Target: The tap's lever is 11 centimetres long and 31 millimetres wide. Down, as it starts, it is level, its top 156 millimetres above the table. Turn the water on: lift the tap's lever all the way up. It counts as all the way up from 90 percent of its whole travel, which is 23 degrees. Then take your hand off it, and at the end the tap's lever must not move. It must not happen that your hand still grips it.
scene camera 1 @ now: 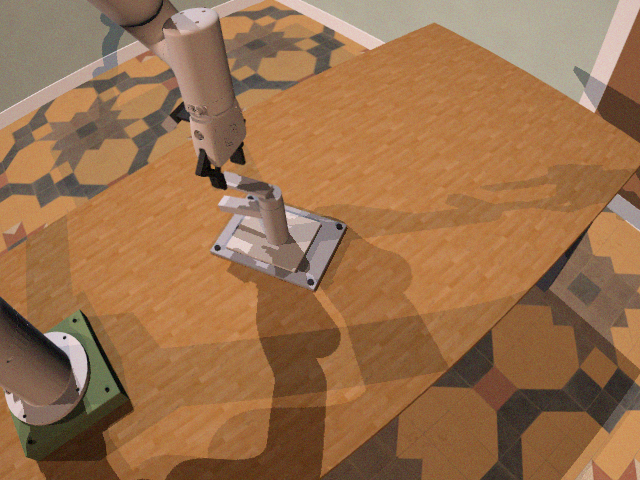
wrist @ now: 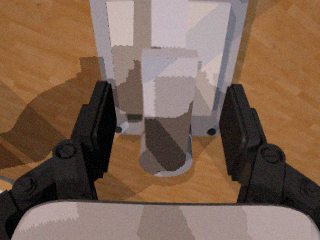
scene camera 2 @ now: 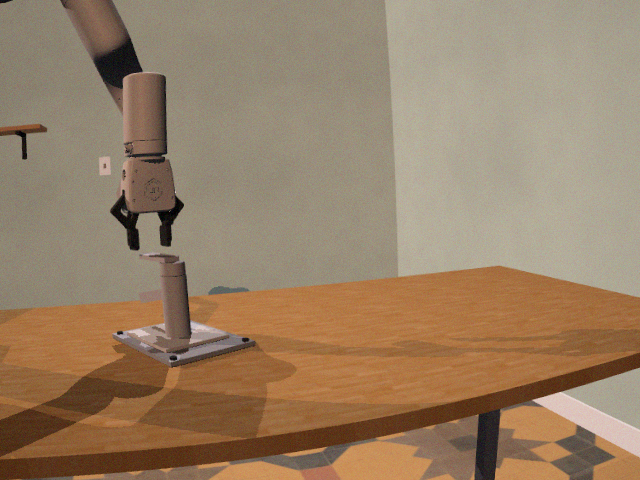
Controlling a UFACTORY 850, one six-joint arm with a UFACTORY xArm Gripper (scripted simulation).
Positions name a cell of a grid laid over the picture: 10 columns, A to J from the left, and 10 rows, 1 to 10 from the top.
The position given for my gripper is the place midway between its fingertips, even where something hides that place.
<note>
In view: my gripper (scene camera 2: C6), a lever (wrist: F4) and a base plate (scene camera 1: E6).
My gripper shows as well in scene camera 1 (scene camera 1: D4) and in the wrist view (wrist: F5).
</note>
